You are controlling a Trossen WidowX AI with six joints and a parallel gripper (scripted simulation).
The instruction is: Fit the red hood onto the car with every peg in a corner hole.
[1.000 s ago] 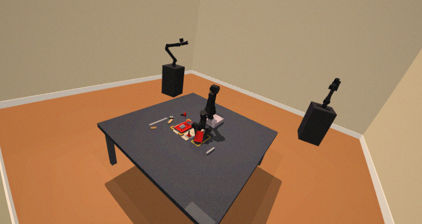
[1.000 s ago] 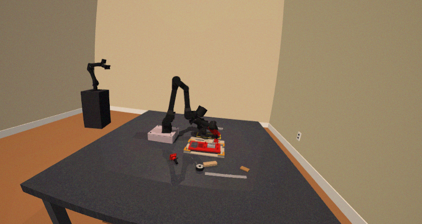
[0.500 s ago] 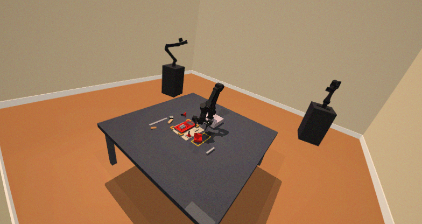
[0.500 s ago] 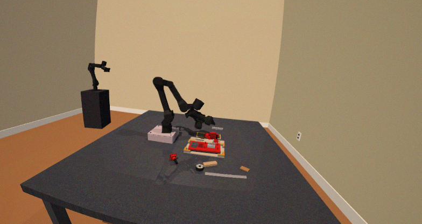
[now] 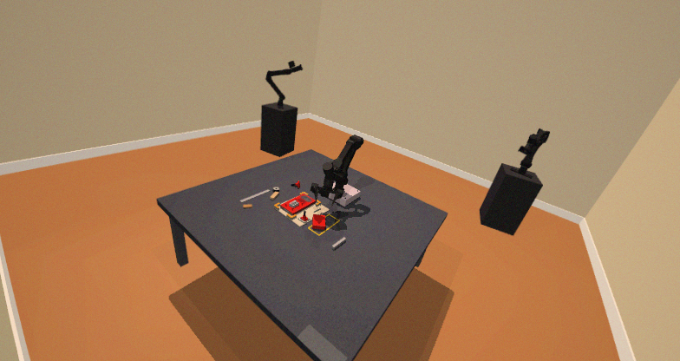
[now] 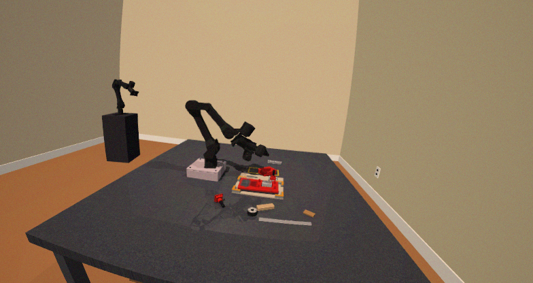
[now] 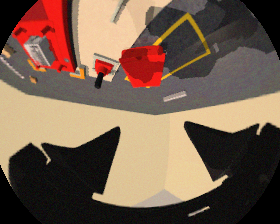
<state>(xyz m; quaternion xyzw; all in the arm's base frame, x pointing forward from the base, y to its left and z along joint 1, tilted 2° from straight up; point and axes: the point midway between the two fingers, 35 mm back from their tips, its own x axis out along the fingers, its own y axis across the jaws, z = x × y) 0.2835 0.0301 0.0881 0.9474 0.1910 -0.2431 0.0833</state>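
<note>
The red hood is 110 mm below my gripper tip and 30 mm ahead of it. Round my gripper tip: grey engine block: 190 mm to the right, 100 mm below, 10 mm behind; dark ring: 400 mm to the right, 120 mm below, 100 mm behind.
</note>
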